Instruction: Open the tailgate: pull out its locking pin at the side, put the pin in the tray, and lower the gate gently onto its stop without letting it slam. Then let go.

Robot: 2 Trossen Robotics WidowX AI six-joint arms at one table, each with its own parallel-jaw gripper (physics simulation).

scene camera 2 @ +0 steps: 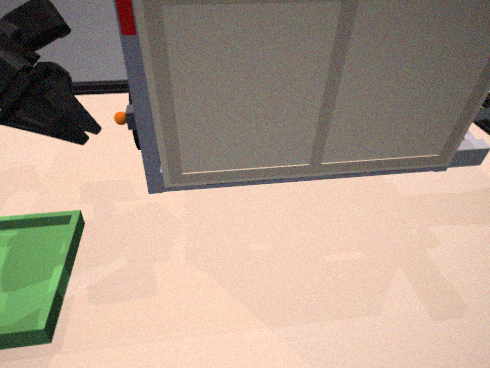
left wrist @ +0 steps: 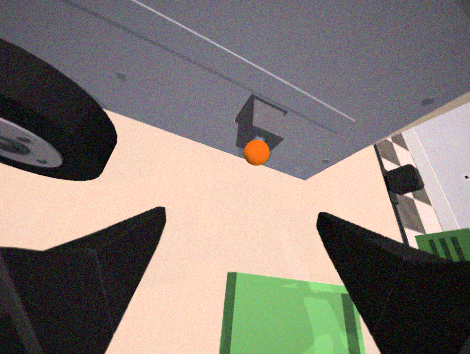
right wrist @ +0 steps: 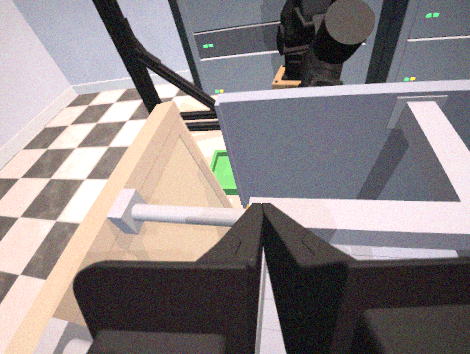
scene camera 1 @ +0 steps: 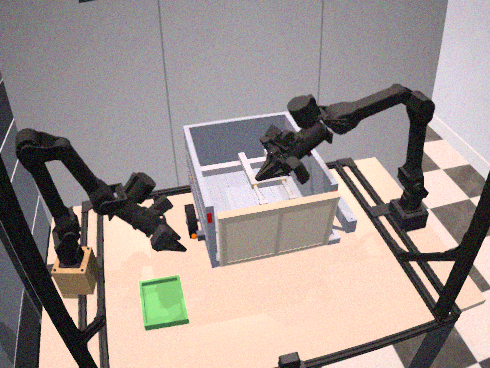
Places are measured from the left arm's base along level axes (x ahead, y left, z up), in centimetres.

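Where they show: left gripper, fingertip midpoint: (scene camera 2: 94,136) (left wrist: 242,216) (scene camera 1: 183,244); right gripper, fingertip midpoint: (right wrist: 260,211) (scene camera 1: 256,179); left arm's base at its link origin: (right wrist: 296,74) (scene camera 1: 71,259); right arm's base at its link origin: (scene camera 1: 409,206).
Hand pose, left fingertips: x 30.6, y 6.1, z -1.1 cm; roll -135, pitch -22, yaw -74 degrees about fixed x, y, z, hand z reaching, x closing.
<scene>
Each offset is from my left fingertips to the top centre of the thing. "spot": to the spot under its first point.
The tailgate (scene camera 1: 277,230) (scene camera 2: 250,85) (right wrist: 175,180) is raised; the right wrist view shows a narrow wedge-shaped gap between it and the side wall. The locking pin's orange knob (scene camera 1: 194,236) (scene camera 2: 120,118) (left wrist: 257,152) sticks out of a grey block low on the bed's side. My left gripper (scene camera 1: 180,248) (scene camera 2: 91,136) (left wrist: 242,216) is open and empty, a little way outward from the knob. My right gripper (scene camera 1: 257,178) (right wrist: 260,211) is shut on nothing, inside the bed behind the gate. The green tray @[dx -5.9, dy -12.8, dz -7.6 cm] (scene camera 1: 167,326) (scene camera 2: 65,280) (left wrist: 227,315) lies in front of my left gripper with no pin in it.
A pale rod @[dx +19.4, dy +0.2, dz +19.2 cm] (right wrist: 185,214) runs from a bracket on the gate's inner side towards my right fingertips, which hide its other end. White bars @[spot: dx +17.9, dy +6.0, dz +19.0 cm] (scene camera 1: 247,170) (right wrist: 375,215) cross the bed. A black wheel @[dx +1.3, dy +14.7, dz +0.6 cm] (scene camera 1: 190,220) (left wrist: 75,125) stands beside the knob. Black frame rails edge the table.
</scene>
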